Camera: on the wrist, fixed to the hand. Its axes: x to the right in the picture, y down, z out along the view.
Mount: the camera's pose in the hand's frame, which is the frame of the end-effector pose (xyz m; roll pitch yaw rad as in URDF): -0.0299 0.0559 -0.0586 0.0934 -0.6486 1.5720
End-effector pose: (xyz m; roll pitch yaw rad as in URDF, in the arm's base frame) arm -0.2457 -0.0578 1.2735 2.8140 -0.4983 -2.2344
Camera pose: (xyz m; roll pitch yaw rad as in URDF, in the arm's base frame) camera -0.2347 0.0115 1.3237 -2.5271 0.2813 2.6347
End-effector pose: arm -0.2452 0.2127 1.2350 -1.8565 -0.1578 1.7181
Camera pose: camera -0.1705 0.1998 1.1936 -0.3252 1.1769 2.8988
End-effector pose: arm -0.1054 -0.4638 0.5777 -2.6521 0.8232 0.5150
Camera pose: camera -0.0690 -0.5315 0.6169 2.0354 0.6643 -2.0649
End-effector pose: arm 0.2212 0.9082 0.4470 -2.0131 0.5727 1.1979
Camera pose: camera 0.2786 0.8439 0.4418 1.3577 0.9651 -2.3117
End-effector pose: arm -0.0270 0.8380 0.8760 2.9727 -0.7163 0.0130
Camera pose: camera -0.0931 0.7919 0.9070 -2.2718 0.3562 -1.2294
